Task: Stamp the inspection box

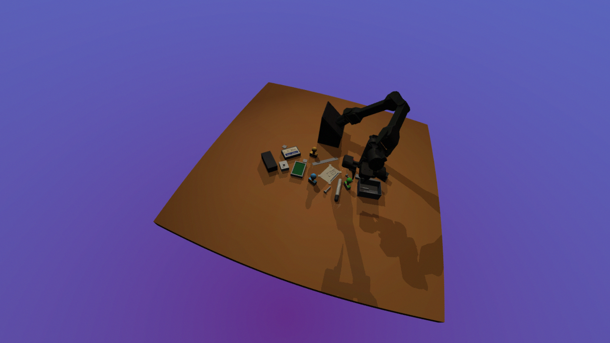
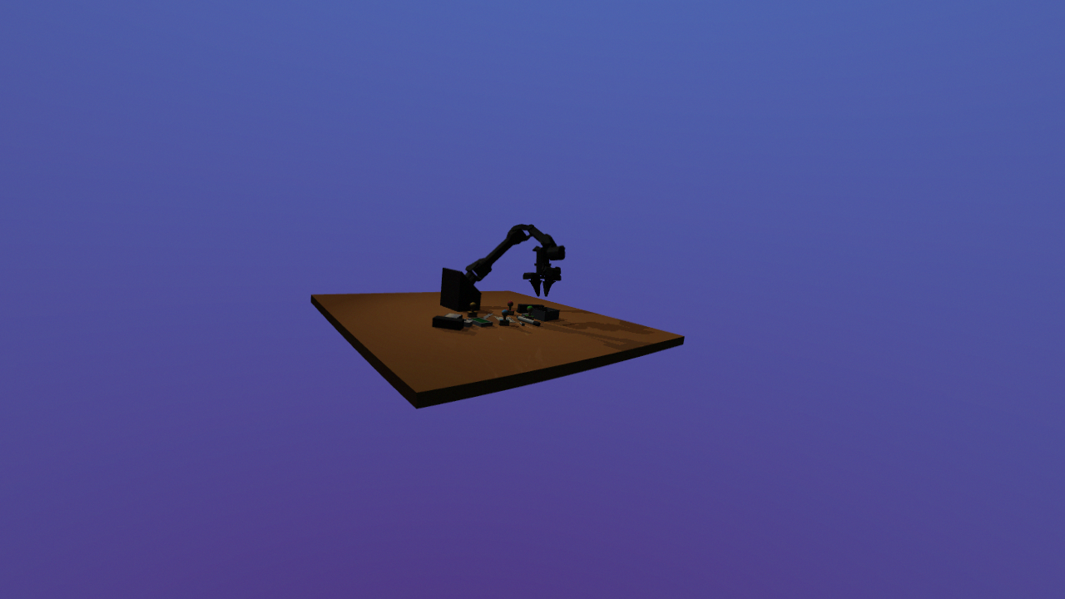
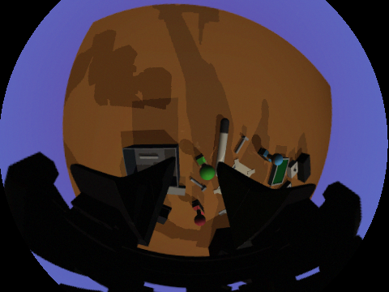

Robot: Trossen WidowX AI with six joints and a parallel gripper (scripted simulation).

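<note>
My gripper tip is now 4 cm past the green-knobbed PASS stamp, 3 cm to the left of it and 10 cm above it. Round my gripper tip: marker: 1 cm ahead, 7 cm to the right, 11 cm below; dark tray: 4 cm behind, 8 cm to the left, 10 cm below; cream card: 10 cm behind, 12 cm to the right, 12 cm below.
</note>
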